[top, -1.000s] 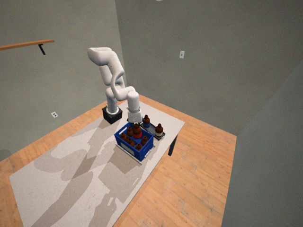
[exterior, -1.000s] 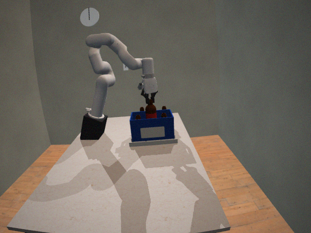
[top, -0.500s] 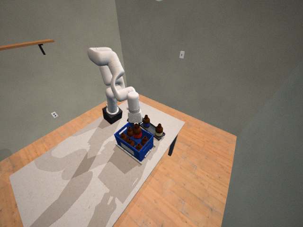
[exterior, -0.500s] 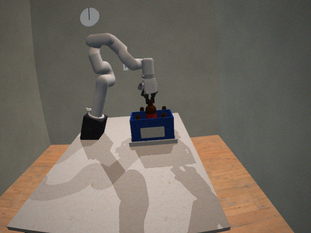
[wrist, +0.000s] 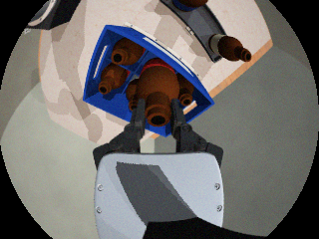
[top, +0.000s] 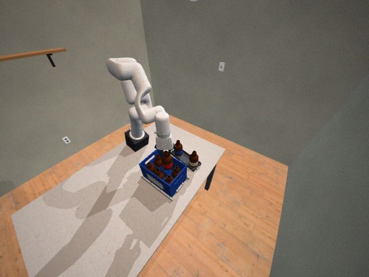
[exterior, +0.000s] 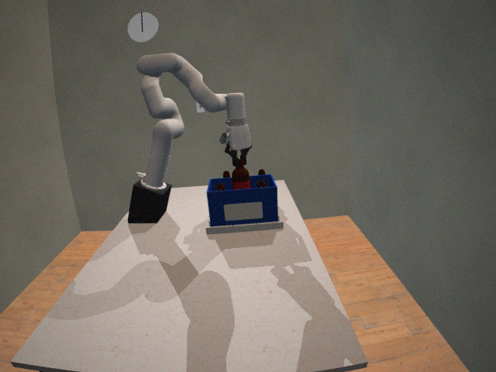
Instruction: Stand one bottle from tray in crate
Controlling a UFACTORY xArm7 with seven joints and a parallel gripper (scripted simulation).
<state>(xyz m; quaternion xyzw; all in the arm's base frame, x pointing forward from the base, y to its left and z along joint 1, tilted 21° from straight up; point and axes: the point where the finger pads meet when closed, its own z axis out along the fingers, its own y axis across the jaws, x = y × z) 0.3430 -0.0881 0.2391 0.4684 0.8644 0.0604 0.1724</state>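
Right now my hand is 170 mm above the blue crate and 40 mm to the left of it. Also, from my hand: dark tray 250 mm below, 200 mm to the left, 30 mm ahead.
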